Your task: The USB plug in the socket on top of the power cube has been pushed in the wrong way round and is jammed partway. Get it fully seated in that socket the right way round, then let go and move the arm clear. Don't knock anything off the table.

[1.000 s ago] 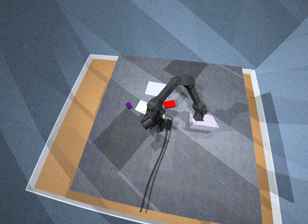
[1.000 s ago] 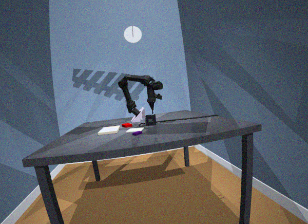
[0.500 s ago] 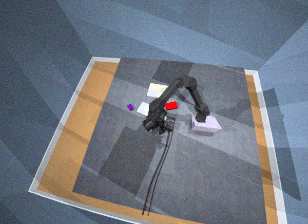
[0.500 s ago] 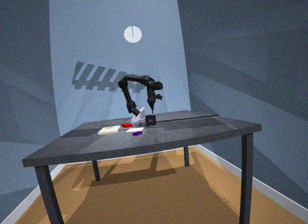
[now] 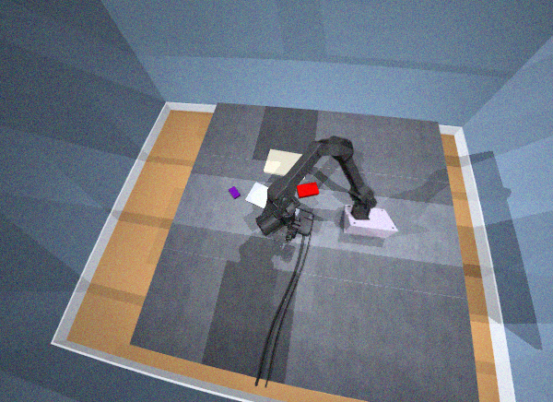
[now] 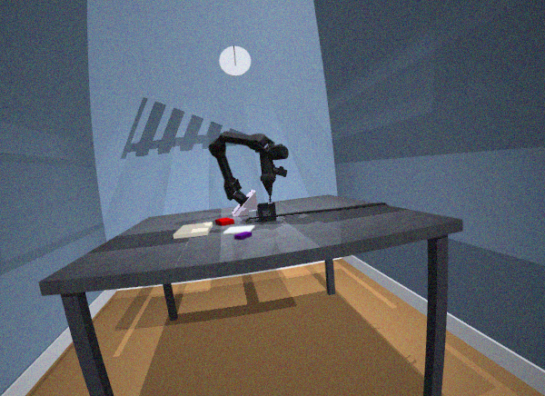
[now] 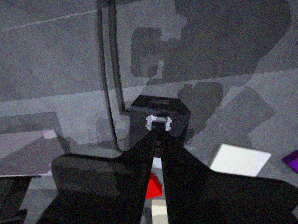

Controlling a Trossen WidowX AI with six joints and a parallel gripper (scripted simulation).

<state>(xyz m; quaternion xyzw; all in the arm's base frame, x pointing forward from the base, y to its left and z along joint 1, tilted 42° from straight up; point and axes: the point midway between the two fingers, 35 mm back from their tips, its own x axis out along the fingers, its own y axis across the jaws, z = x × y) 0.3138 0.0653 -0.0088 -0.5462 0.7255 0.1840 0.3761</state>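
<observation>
My gripper tip is now 20 mm above the silver USB plug. From my gripper tip the other things lie so: USB socket (40 mm below, 10 mm to the right); then white square tile (180 mm to the right, 130 mm ahead, 110 mm below); then red block (210 mm to the right, 100 mm below, 100 mm behind).
</observation>
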